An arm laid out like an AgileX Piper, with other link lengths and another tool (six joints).
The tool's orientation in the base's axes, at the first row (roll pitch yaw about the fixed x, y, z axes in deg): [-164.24 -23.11 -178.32]
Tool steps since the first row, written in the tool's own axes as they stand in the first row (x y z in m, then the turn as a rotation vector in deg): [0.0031 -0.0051 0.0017 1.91 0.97 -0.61]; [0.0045 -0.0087 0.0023 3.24 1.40 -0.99]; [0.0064 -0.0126 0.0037 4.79 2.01 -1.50]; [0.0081 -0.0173 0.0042 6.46 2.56 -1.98]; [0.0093 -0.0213 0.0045 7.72 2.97 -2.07]
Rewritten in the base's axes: [-0.0028 -0.0055 0.0010 -1.66 1.05 1.05]; [-0.0038 -0.0091 0.0019 -2.80 1.53 1.80]; [-0.0056 -0.0133 0.0024 -4.12 2.22 2.71]; [-0.0067 -0.0180 0.0038 -5.55 2.84 3.65]; [-0.0073 -0.0219 0.0050 -6.73 3.22 4.12]
